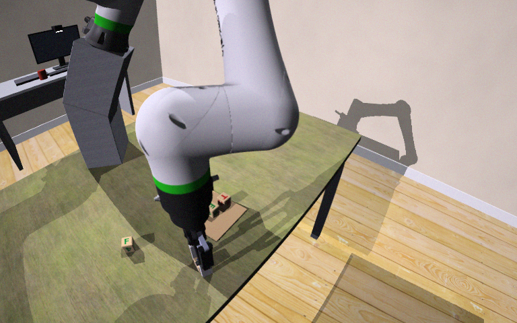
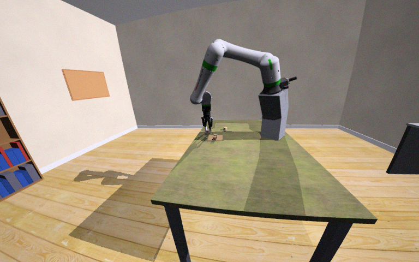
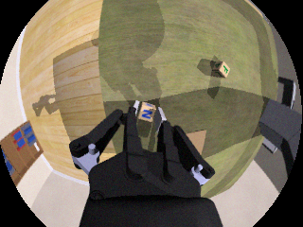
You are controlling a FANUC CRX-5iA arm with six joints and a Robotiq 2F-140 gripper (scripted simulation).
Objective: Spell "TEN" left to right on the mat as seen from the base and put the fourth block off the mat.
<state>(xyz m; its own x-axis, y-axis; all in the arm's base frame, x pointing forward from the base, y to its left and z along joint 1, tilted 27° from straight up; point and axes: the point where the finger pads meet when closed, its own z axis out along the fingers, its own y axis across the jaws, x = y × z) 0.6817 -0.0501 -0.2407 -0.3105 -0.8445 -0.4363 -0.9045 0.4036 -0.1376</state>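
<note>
My gripper is now 20 mm above the N block. Also, from my hand: mat 140 mm to the left, 100 mm behind, 30 mm below; F block 180 mm behind, 100 mm to the right, 20 mm below.
</note>
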